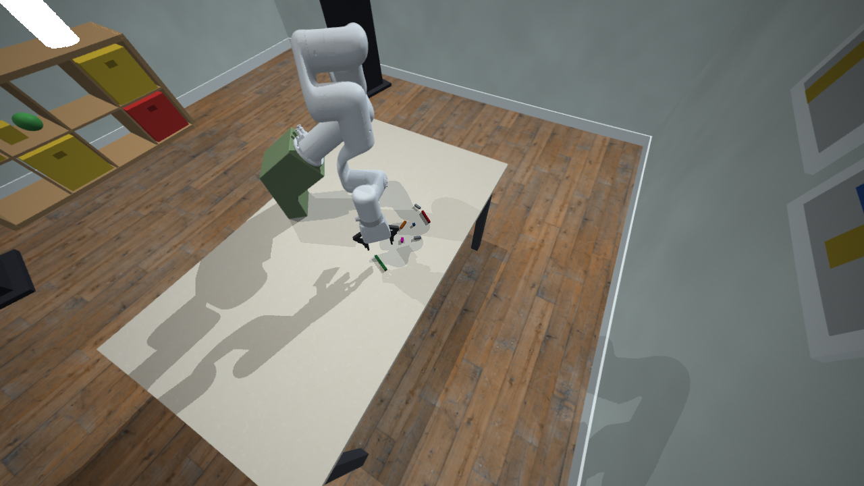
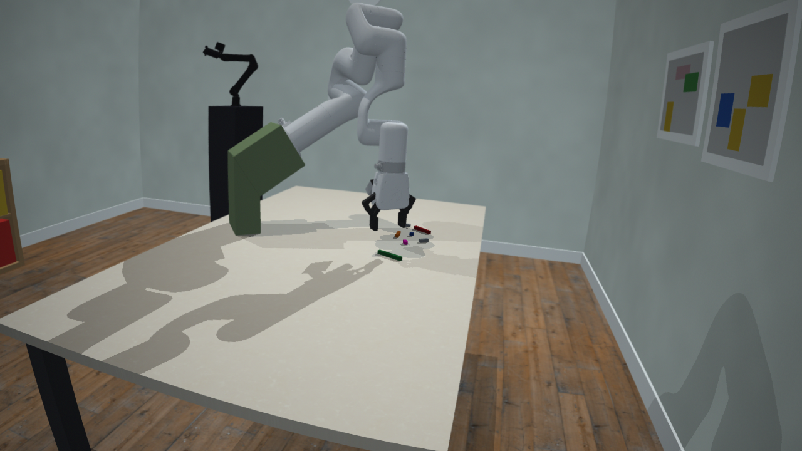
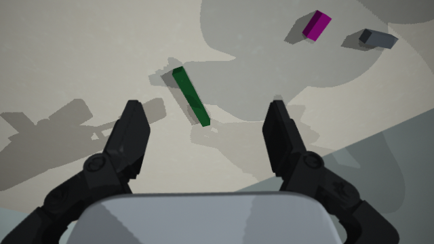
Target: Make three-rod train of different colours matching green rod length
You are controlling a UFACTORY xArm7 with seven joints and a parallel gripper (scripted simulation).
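My gripper is now 19 cm to the right of the blue rod, 7 cm above it and 1 cm past it. From my hand the other things lie so: magenta rod: 10 cm to the left, 7 cm below, 1 cm ahead; then orange rod: 16 cm to the left, 7 cm below, 4 cm behind; then green rod: 7 cm below, 3 cm to the right, 3 cm ahead.
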